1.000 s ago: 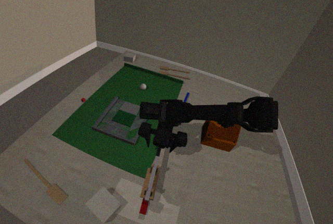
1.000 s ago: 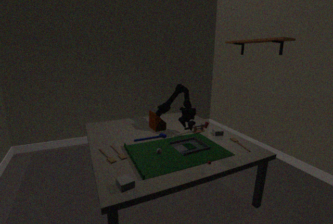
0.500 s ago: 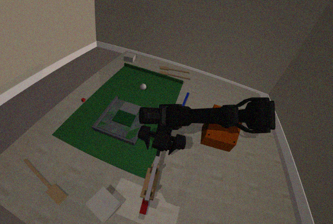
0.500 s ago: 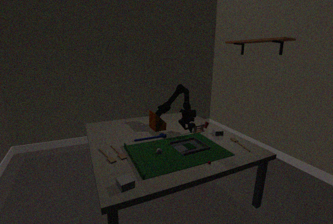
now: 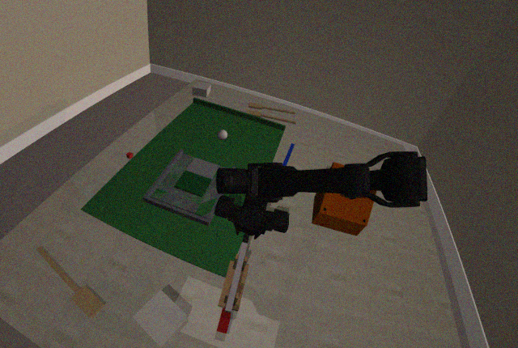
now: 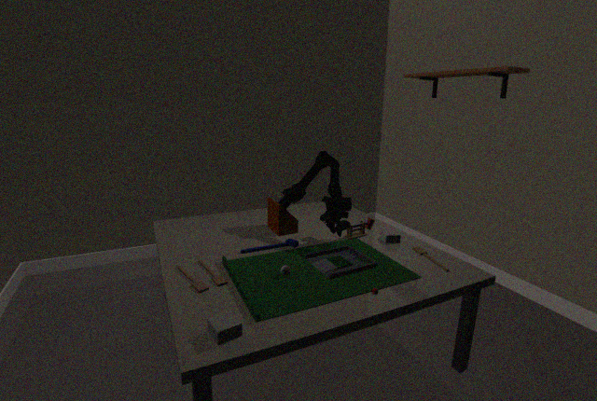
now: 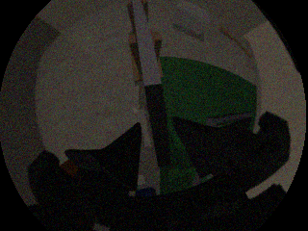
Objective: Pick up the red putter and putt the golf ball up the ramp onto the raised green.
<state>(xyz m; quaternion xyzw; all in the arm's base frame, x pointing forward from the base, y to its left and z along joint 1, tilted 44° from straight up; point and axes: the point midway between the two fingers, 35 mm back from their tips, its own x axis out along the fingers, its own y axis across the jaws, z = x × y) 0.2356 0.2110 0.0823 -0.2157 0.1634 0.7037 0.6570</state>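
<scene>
Now: gripper tip 360 mm to the left of the blue putter, 50 mm past it and 20 mm above it. From my gripper tip the other things lie so: white golf ball (400 mm to the right, 230 mm ahead, 10 mm below); then red putter (110 mm to the left, 30 mm above, 10 mm behind); then small red ball (500 mm ahead, 150 mm to the right, 20 mm below).
</scene>
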